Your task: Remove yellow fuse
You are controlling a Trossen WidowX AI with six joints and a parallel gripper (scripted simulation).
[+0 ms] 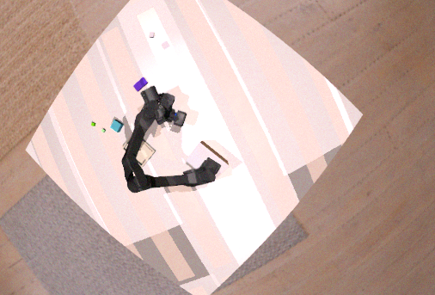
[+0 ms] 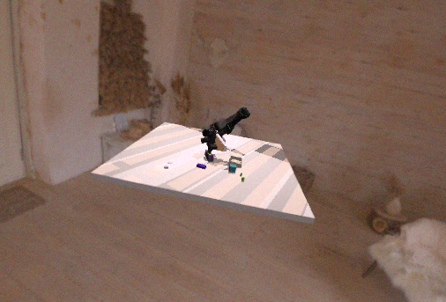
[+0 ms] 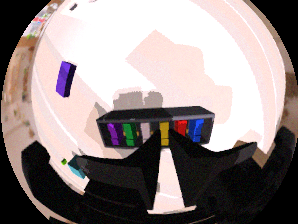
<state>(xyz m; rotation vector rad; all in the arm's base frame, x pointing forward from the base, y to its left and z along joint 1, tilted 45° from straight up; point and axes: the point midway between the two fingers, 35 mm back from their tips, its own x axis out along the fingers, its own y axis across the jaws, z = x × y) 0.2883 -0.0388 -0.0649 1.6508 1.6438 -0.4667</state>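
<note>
The beige tray is 3 cm ahead of my gripper tip, 21 cm to the left of it and 3 cm below it. Also, from my gripper tip: purple block (19 cm ahead, 5 cm to the right, 3 cm below); teal cube (19 cm ahead, 18 cm to the left, 1 cm below).
</note>
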